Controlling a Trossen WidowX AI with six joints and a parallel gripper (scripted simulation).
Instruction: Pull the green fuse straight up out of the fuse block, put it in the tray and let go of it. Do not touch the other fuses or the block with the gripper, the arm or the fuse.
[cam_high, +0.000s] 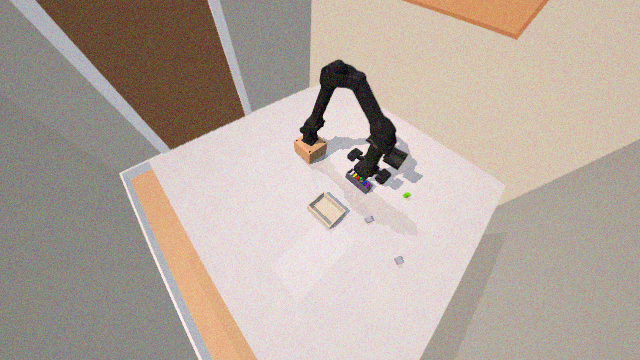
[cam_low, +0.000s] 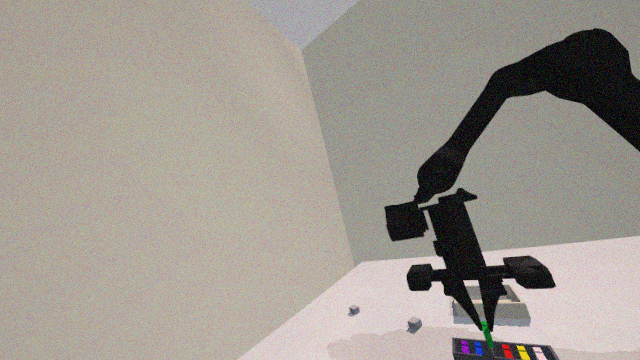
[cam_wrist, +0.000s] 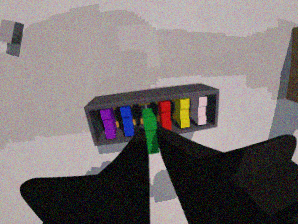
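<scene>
The tray lies 50 mm behind my gripper tip, 210 mm to the right of it and 60 mm below it. Round my gripper tip: green fuse (10 mm below).
</scene>
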